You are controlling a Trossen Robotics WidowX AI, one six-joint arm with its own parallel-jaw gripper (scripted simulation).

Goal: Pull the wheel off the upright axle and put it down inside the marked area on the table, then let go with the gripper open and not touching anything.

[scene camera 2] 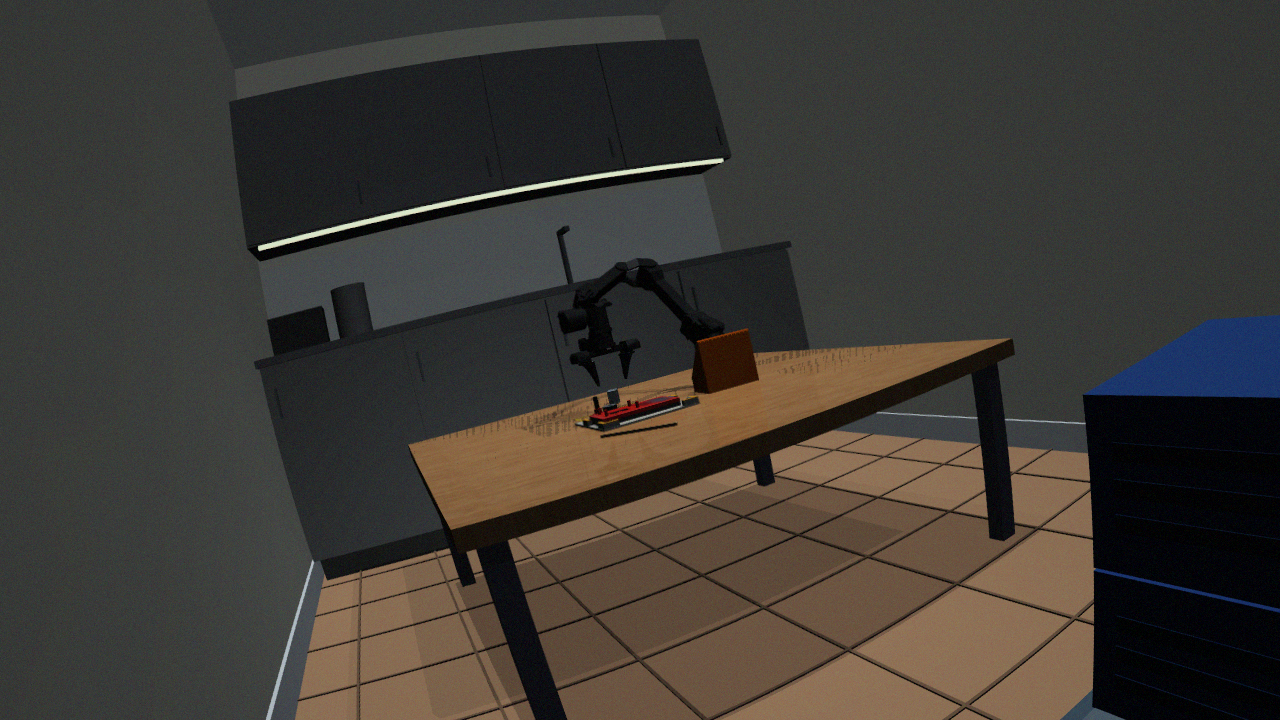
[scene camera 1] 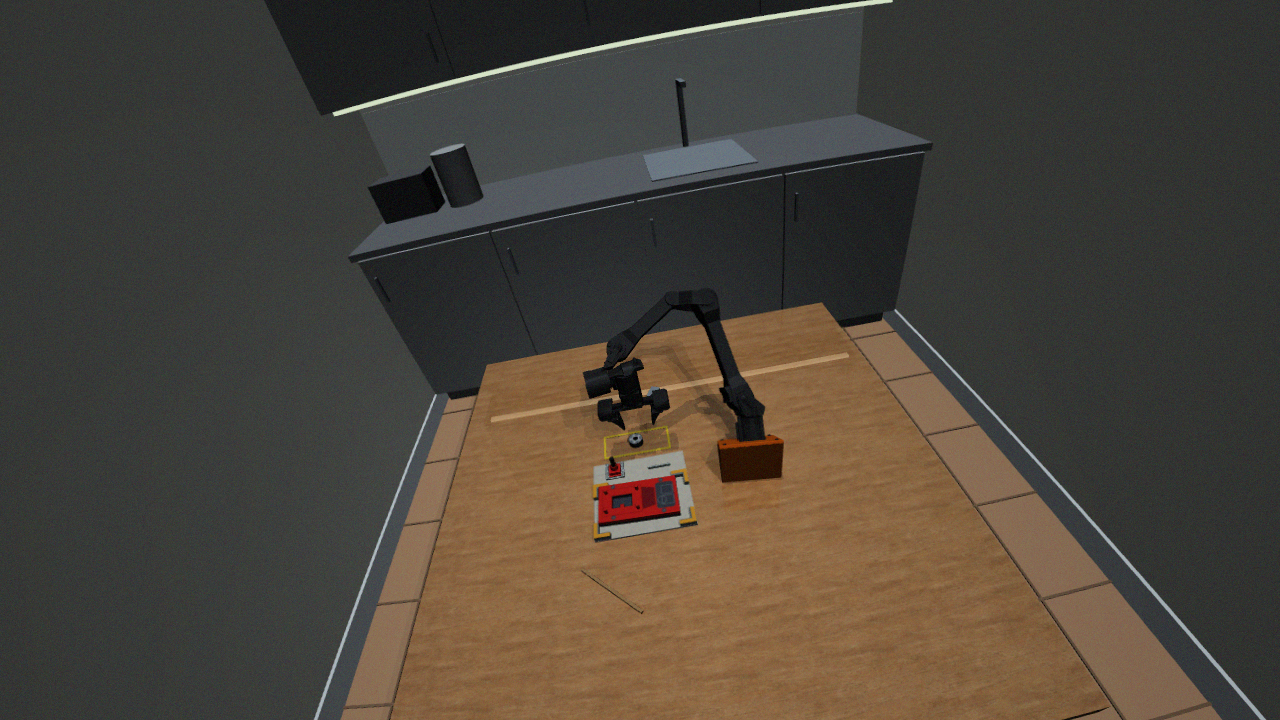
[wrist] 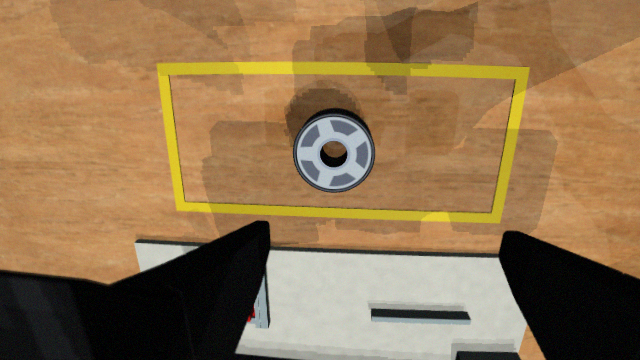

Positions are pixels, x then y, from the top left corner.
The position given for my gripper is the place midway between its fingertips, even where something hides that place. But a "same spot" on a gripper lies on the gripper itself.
my gripper: scene camera 2; scene camera 1; wrist 384, 239
same spot on my gripper: [scene camera 2: 625, 354] = [scene camera 1: 652, 414]
